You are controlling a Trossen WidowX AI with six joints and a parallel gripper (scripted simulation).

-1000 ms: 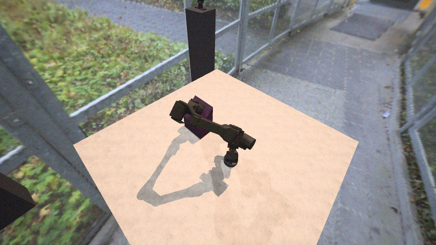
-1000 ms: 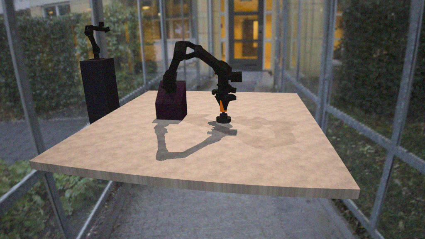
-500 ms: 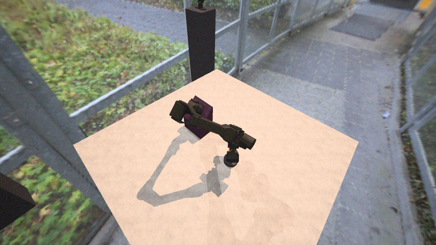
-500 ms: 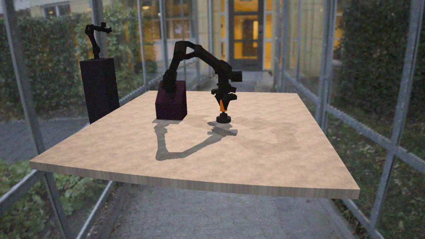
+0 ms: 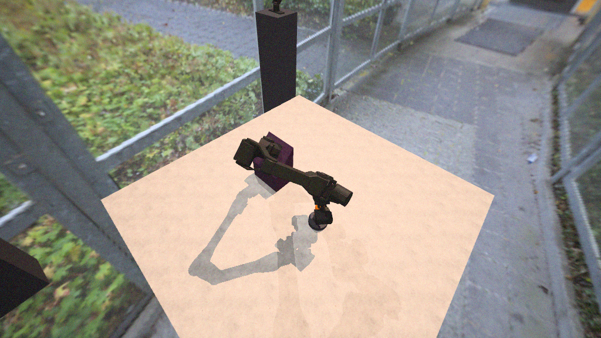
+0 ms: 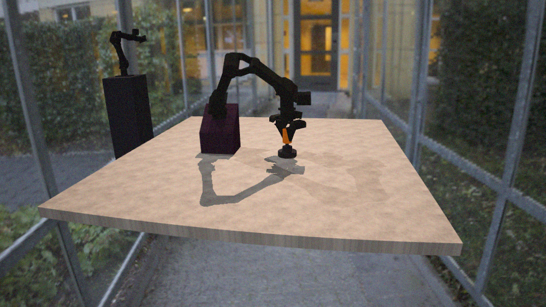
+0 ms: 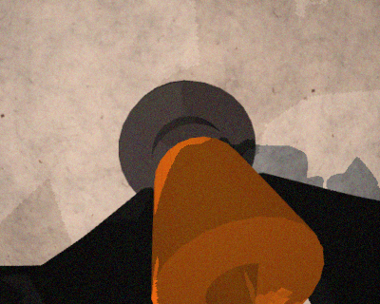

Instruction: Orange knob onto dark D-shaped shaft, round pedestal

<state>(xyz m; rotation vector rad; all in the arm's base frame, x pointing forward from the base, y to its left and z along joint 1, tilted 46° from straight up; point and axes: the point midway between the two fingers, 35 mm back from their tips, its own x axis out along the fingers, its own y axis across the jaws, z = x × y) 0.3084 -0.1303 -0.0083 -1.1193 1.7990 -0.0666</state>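
Now: the orange knob 2 cm above my gripper tip. The rest, counted from my gripper tip: pedestal (4 cm below).
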